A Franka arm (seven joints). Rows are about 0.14 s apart.
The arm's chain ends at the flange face. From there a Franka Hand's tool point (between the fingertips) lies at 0.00 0.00 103.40 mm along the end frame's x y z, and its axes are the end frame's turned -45 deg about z.
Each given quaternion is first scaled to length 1.
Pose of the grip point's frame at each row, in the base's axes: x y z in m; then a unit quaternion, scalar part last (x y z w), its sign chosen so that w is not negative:
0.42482 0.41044 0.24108 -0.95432 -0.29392 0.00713 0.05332
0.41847 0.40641 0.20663 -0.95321 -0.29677 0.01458 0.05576
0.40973 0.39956 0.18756 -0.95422 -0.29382 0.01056 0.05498
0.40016 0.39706 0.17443 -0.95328 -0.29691 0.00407 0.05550
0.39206 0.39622 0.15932 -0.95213 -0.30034 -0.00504 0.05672
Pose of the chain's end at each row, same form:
0.42947 0.40035 0.34388 -0.99415 0.09366 0.02699 0.04653
0.42477 0.39631 0.30934 -0.99422 0.09060 0.03481 0.04594
0.41515 0.38935 0.29031 -0.99402 0.09371 0.03080 0.04675
0.40437 0.38637 0.27719 -0.99434 0.09050 0.02500 0.04972
0.39459 0.38474 0.26205 -0.99459 0.08689 0.01705 0.05433

